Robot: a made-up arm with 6 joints. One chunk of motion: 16 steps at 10 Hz.
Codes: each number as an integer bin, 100 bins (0 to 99) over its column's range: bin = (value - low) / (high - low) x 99, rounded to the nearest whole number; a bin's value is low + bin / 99 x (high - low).
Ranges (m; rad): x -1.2..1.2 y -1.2..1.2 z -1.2..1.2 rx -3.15..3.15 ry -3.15..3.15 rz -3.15..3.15
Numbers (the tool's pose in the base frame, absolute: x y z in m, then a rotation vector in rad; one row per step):
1: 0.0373 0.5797 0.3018 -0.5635 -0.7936 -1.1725
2: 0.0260 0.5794 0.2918 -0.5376 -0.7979 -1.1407
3: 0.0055 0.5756 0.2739 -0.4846 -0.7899 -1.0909
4: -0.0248 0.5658 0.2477 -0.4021 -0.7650 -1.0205
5: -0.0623 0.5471 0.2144 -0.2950 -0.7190 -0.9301
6: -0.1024 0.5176 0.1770 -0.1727 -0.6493 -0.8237
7: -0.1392 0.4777 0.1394 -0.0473 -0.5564 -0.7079
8: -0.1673 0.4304 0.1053 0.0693 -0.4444 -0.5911
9: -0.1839 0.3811 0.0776 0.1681 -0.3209 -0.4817
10: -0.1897 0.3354 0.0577 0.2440 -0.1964 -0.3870
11: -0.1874 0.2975 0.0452 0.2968 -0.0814 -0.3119
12: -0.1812 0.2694 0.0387 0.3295 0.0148 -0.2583
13: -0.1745 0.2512 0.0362 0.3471 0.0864 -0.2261
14: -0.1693 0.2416 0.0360 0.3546 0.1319 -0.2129
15: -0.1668 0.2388 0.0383 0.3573 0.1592 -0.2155
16: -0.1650 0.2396 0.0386 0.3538 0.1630 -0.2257
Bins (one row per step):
1: 51 73 62 41 37 31
2: 51 73 62 41 37 32
3: 50 73 61 42 37 32
4: 48 73 60 43 37 33
5: 47 72 58 45 38 35
6: 45 71 57 47 39 37
7: 44 69 55 49 41 38
8: 43 67 54 51 43 40
9: 42 65 53 52 44 42
10: 42 63 52 53 46 43
11: 42 62 51 54 48 45
12: 42 61 51 55 50 45
13: 42 60 51 55 51 46
14: 43 59 51 55 52 46
15: 43 59 51 55 52 46
16: 43 59 51 55 52 46

